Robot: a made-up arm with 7 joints. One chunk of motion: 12 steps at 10 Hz.
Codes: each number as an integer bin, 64 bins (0 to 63) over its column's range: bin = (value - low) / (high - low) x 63, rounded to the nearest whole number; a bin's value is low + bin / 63 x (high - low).
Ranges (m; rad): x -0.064..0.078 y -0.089..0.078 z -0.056..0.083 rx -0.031..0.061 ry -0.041..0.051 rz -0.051..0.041
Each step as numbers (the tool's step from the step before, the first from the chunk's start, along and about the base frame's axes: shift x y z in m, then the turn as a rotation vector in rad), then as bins.
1 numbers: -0.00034 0.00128 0.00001 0.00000 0.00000 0.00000
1 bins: 28 34 25 21 28 35
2 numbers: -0.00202 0.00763 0.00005 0.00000 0.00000 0.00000
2 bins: 27 36 25 21 28 35
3 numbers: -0.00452 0.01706 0.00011 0.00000 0.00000 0.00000
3 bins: 26 40 25 21 28 35
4 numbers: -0.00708 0.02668 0.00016 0.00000 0.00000 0.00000
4 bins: 25 44 25 21 28 35
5 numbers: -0.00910 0.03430 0.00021 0.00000 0.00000 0.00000
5 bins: 24 47 25 21 28 35
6 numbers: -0.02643 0.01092 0.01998 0.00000 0.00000 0.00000
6 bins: 17 38 34 21 28 35
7 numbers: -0.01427 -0.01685 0.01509 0.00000 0.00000 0.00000
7 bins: 22 27 32 21 28 35
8 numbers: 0.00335 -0.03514 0.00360 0.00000 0.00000 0.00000
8 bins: 30 20 27 21 28 35
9 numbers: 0.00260 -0.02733 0.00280 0.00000 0.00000 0.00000
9 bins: 30 23 27 21 28 35
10 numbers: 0.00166 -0.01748 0.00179 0.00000 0.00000 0.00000
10 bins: 29 27 26 21 28 35
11 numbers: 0.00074 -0.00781 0.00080 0.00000 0.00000 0.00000
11 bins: 29 31 26 21 28 35
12 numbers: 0.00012 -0.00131 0.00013 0.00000 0.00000 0.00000
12 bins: 28 33 25 21 28 35
